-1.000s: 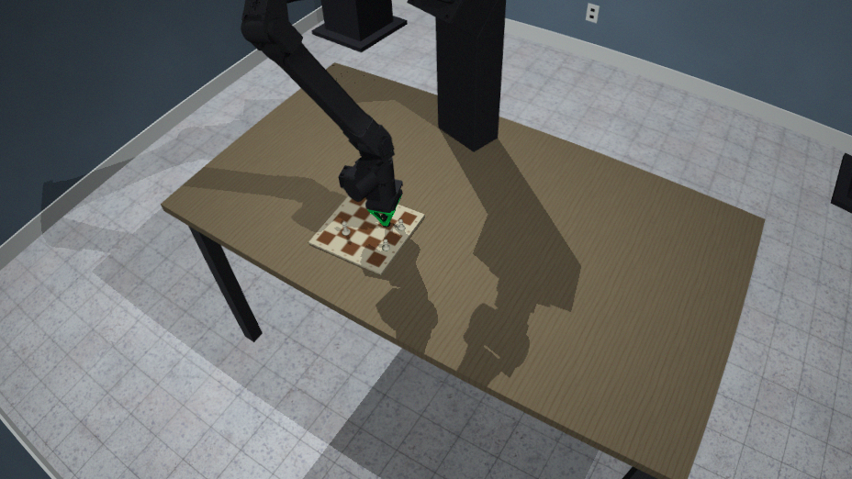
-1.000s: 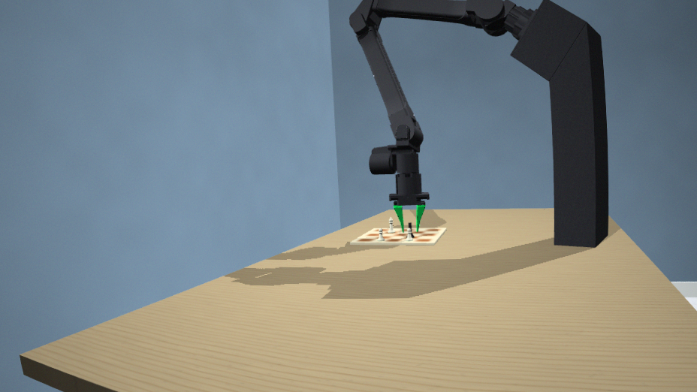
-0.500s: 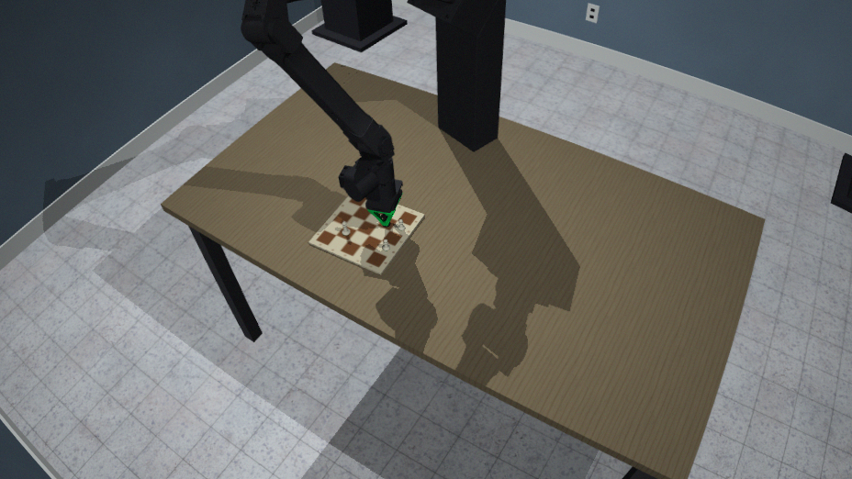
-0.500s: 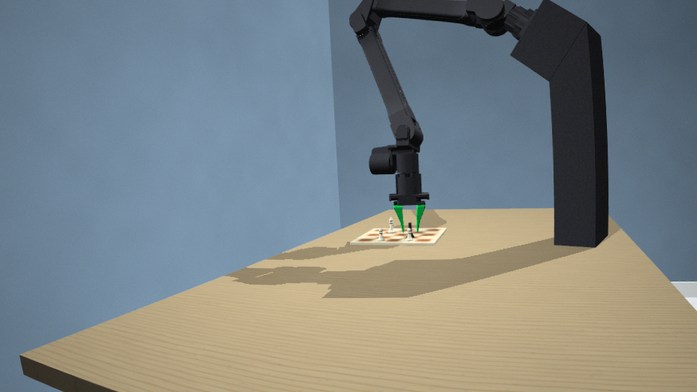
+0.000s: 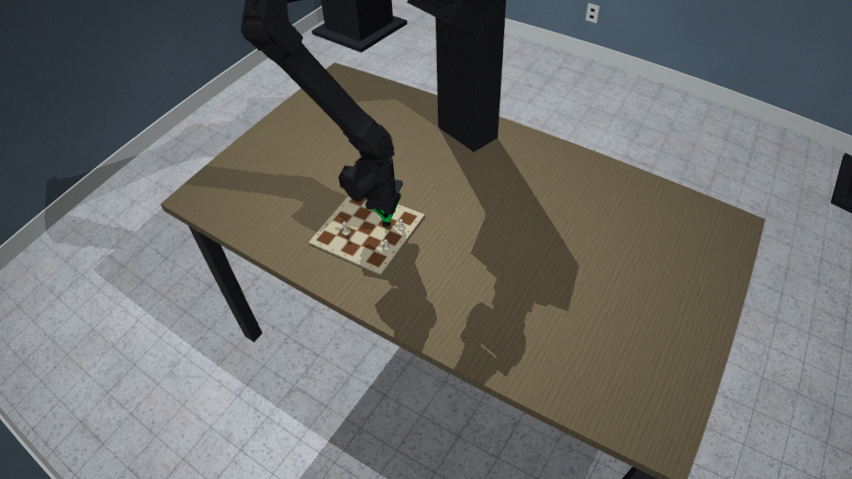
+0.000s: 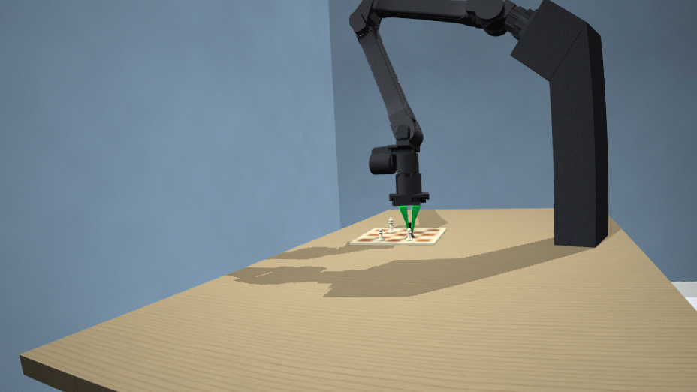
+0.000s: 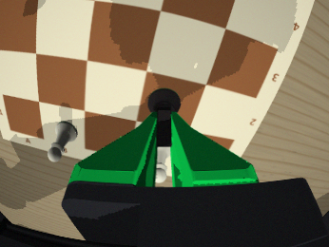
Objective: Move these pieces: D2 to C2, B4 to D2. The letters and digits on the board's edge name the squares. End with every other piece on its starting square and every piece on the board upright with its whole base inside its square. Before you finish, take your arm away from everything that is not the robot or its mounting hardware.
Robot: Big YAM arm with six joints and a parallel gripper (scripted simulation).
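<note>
The chessboard is 40 mm ahead of my hand, 40 mm to the right of it and 30 mm below it. Round my hand: black piece: 10 mm to the right, 10 mm below; white pawn: 80 mm ahead, 70 mm to the right.
</note>
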